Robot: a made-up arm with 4 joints.
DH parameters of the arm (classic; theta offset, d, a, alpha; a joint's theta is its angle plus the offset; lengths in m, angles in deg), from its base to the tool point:
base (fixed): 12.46 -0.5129 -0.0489 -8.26
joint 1: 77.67 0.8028 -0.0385 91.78
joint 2: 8.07 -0.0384 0.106 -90
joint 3: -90 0.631 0.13 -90
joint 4: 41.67 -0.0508 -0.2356 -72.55
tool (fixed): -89.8 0.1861 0 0
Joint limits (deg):
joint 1: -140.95..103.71
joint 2: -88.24..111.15
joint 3: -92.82..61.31
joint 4: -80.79..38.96
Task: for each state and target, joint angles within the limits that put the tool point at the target. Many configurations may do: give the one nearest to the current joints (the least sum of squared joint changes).
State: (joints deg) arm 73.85 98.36 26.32 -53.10
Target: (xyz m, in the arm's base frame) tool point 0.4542 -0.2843 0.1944
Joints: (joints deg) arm 72.35 102.32 23.23 -12.21
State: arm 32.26 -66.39 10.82 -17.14
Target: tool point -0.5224 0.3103 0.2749
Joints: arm 45.26 -83.81 7.57 -32.05
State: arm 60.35 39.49 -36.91 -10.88
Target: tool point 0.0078 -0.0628 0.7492
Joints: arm 47.33 35.22 -32.22 -44.25
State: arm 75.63 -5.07 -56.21 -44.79
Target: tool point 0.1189 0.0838 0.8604
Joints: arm 89.53 32.51 -57.31 -23.13
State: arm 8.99 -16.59 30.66 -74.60
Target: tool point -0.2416 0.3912 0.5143
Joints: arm 13.57 -46.53 23.23 -51.89
